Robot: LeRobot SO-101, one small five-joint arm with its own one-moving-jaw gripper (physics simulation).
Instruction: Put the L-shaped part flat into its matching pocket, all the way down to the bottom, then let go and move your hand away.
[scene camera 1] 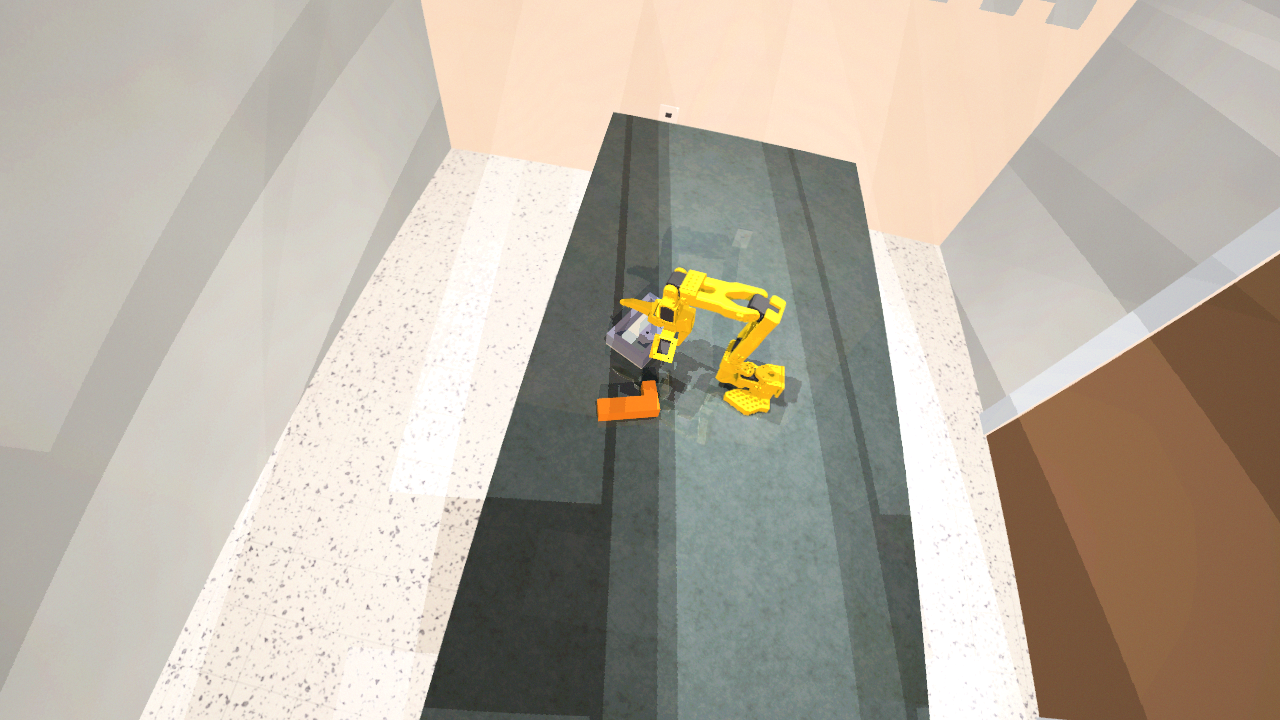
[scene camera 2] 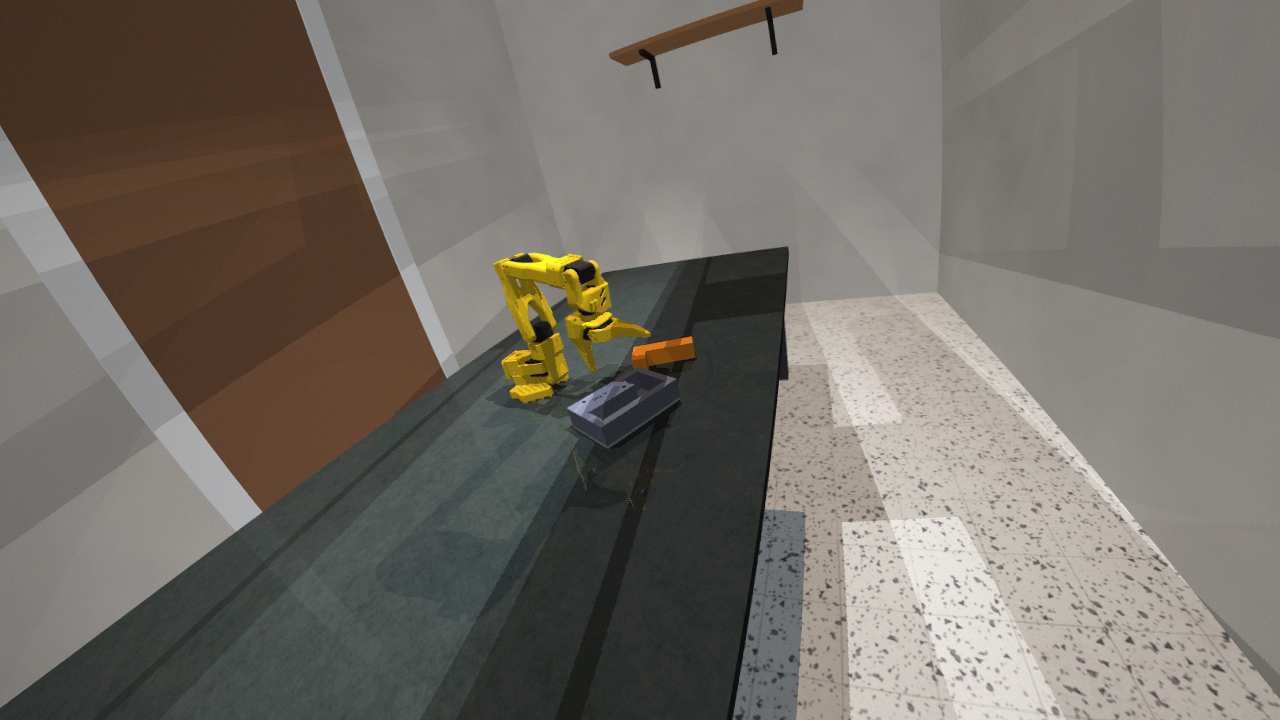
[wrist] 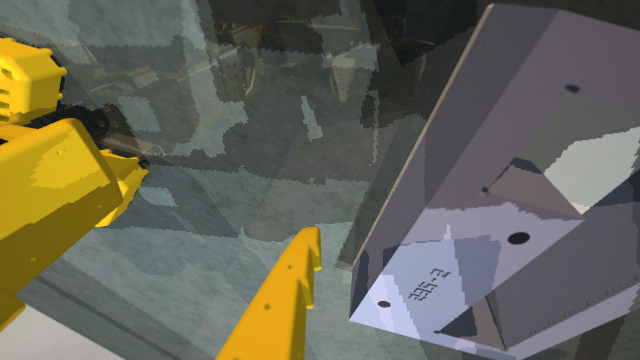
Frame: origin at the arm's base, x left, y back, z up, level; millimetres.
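Where they show: hand, its tool point: (scene camera 2: 594,370) (wrist: 320,242); arm's base, origin of its link: (scene camera 1: 737,387) (scene camera 2: 549,387) (wrist: 73,129).
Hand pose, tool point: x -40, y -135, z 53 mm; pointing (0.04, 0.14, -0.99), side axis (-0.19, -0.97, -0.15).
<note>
Things, the pixels of their top centre, and the offset from my tool point. Level surfaces: height alone.
- orange L-shaped part, centre of its top: (scene camera 2: 662,348) (scene camera 1: 627,396) dx +120, dy -72, dz -23 mm
- grey-purple block, centre of its top: (wrist: 525,275) (scene camera 2: 621,393) (scene camera 1: 646,324) dx -43, dy -62, dz -16 mm
- table, height of its surface: dz -53 mm
The orange L-shaped part (scene camera 1: 628,407) (scene camera 2: 664,351) lies flat on the dark table, outside the pocket block; it does not show in the wrist view. The grey-purple block (scene camera 1: 624,351) (scene camera 2: 629,420) (wrist: 467,265) has a raised rim, a recessed pocket, small holes and printed marks on top. My gripper (scene camera 1: 640,329) (scene camera 2: 620,352) is fully open and empty, raised above the table beside the block. In scene camera 1 it hides the block's right part. In the wrist view one notched jaw (wrist: 280,305) shows left of the block, apart from it.
The arm's yellow base (scene camera 1: 754,385) (scene camera 2: 531,376) stands on the table (scene camera 1: 760,573) (scene camera 2: 501,573), to the right of the block in scene camera 1. The block and the orange part lie towards the table's long left edge in that view. A wall shelf (scene camera 2: 707,31) hangs high behind.
</note>
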